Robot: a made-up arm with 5 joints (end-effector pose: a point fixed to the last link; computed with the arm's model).
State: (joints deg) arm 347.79 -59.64 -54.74 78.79 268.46
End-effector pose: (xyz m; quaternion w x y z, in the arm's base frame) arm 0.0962 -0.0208 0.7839 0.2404 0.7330 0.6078 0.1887
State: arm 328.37 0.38 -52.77 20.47 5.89
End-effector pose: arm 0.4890 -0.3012 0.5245 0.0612 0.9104 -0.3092 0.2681
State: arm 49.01 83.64 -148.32 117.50 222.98
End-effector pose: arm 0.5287 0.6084 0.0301 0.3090 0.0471 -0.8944 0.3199
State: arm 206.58 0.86 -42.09 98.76 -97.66
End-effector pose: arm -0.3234 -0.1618 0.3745 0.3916 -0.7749 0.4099 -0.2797
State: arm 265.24 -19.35 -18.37 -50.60 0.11
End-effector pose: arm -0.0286 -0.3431 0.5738 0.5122 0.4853 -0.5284 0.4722
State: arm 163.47 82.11 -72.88 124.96 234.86
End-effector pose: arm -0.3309 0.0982 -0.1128 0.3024 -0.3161 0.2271 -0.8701
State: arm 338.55 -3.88 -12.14 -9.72 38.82
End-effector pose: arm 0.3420 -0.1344 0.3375 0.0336 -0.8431 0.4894 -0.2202
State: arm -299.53 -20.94 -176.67 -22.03 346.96
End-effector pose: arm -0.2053 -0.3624 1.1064 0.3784 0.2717 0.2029 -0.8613
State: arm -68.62 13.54 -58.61 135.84 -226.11
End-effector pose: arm 0.1490 -0.3806 0.4121 0.3839 -0.1371 -0.6888 -0.5995
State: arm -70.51 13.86 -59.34 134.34 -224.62
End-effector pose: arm 0.1386 -0.3916 0.4098 0.3755 -0.1600 -0.6960 -0.5908
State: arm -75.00 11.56 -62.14 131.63 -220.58
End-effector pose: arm 0.1109 -0.4139 0.4336 0.3464 -0.2249 -0.7261 -0.5498
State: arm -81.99 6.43 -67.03 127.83 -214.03
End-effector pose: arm 0.0616 -0.4378 0.4912 0.2933 -0.3385 -0.7609 -0.4695
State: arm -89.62 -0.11 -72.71 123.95 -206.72
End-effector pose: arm 0.0029 -0.4428 0.5715 0.2276 -0.4707 -0.7696 -0.3666
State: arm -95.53 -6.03 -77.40 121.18 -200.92
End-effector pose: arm -0.0411 -0.4249 0.6465 0.1704 -0.5735 -0.7526 -0.2750
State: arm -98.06 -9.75 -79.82 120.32 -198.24
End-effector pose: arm -0.0571 -0.4033 0.6905 0.1399 -0.6186 -0.7396 -0.2252
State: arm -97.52 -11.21 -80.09 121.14 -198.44
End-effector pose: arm -0.0517 -0.3917 0.7023 0.1365 -0.6152 -0.7452 -0.2183
